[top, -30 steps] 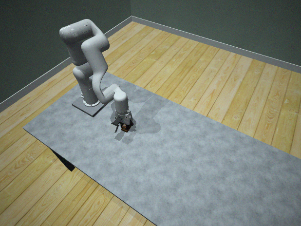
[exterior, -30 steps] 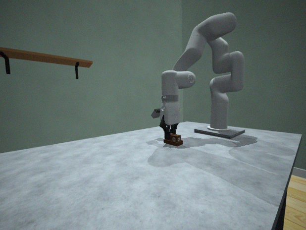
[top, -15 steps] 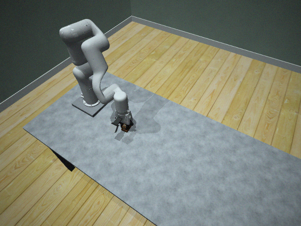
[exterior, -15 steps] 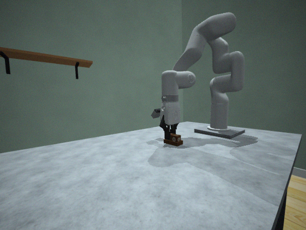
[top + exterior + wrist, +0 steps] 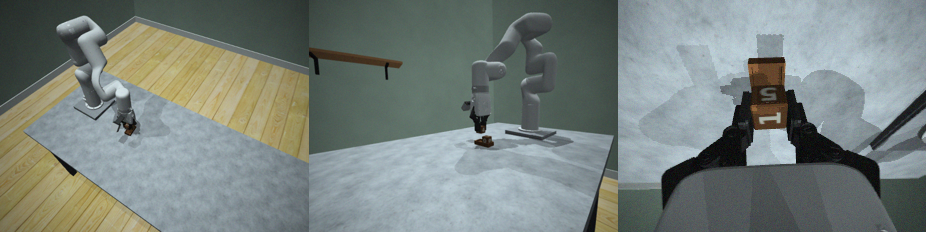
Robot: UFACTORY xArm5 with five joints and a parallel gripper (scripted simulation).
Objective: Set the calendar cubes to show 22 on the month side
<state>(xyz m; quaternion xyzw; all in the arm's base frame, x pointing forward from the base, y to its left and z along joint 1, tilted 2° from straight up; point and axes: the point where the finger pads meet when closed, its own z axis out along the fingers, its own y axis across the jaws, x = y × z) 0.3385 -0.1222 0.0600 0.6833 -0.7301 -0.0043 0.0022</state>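
Right now the brown calendar tray is 20 mm to the left of my hand and 70 mm below it. Also, from my hand: date cube: 10 mm below.
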